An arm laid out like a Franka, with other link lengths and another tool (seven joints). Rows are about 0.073 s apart.
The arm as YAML. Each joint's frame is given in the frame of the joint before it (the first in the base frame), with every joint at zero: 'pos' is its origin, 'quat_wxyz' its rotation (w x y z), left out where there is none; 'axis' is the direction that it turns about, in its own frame. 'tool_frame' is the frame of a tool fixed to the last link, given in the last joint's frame.
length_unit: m
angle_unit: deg
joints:
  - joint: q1
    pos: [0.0, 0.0, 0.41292]
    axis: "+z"
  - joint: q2
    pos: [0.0, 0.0, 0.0]
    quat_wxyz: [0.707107, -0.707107, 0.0, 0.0]
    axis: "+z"
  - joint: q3
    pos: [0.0, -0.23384, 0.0]
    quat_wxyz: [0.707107, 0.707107, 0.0, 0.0]
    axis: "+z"
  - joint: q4
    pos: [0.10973, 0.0, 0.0]
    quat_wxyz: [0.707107, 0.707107, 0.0, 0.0]
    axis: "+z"
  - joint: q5
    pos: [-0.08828, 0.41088, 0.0]
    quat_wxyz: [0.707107, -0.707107, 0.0, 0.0]
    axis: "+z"
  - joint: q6
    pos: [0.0, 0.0, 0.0]
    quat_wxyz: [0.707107, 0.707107, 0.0, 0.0]
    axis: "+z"
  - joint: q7
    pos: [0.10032, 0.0, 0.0]
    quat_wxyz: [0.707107, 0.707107, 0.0, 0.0]
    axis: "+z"
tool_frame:
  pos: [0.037, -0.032, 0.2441]
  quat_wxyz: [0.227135, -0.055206, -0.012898, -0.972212]
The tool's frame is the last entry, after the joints.
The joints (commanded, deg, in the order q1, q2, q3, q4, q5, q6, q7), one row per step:
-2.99, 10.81, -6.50, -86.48, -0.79, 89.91, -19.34
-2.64, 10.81, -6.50, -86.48, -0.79, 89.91, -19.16
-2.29, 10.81, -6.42, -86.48, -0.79, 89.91, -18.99
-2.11, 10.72, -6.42, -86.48, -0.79, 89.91, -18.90
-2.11, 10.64, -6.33, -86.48, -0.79, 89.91, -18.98
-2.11, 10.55, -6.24, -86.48, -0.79, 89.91, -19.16
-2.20, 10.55, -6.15, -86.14, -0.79, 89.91, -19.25
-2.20, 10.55, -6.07, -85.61, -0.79, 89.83, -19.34
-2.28, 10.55, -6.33, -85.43, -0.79, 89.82, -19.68
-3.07, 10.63, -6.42, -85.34, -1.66, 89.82, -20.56
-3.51, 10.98, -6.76, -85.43, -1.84, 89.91, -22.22
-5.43, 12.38, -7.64, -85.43, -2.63, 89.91, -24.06
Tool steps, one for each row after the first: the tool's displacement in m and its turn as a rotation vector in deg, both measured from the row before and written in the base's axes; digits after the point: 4 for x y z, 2 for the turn. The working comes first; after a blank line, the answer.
Tool pose at each row, in the base's axes (x y z in m, rotation vector in deg; the steps are taken from these numbers as rounded here):
0.6601, -0.0697, 0.3988, -25.23, -177.24, 4.33
0.6606, -0.0657, 0.3988, -24.96, -177.29, 4.36
0.6612, -0.0609, 0.3987, -24.56, -177.35, 4.38
0.6614, -0.0589, 0.3998, -24.44, -177.47, 4.39
0.6615, -0.0578, 0.4007, -24.19, -177.58, 4.33
0.6615, -0.0567, 0.4017, -23.79, -177.73, 4.26
0.6627, -0.0568, 0.4048, -23.70, -178.08, 4.24
0.6644, -0.0559, 0.4094, 23.47, 178.26, -4.21
0.6644, -0.0597, 0.4111, 23.44, 178.10, -4.23
0.6625, -0.0731, 0.4105, 23.30, 178.13, -5.48
0.6602, -0.0820, 0.4058, -21.90, -178.44, 5.61
0.6531, -0.1163, 0.3895, -22.96, -176.67, 6.78

0.0005, 0.0040, 0.0000, -0.02, -0.01, 0.18
0.0006, 0.0048, -0.0001, -0.01, 0.00, 0.26
0.0002, 0.0020, 0.0011, -0.02, -0.10, 0.09
0.0001, 0.0011, 0.0009, 0.03, -0.07, 0.17
0.0000, 0.0011, 0.0010, 0.04, -0.09, 0.27
0.0012, -0.0001, 0.0031, -0.03, -0.33, 0.09
0.0017, 0.0009, 0.0046, -0.04, -0.45, 0.17
0.0000, -0.0038, 0.0017, -0.04, -0.16, 0.01
-0.0019, -0.0134, -0.0006, -0.78, 0.15, 0.09
-0.0023, -0.0089, -0.0047, -0.03, 0.44, 0.90
-0.0071, -0.0343, -0.0163, -0.59, 1.64, -0.86

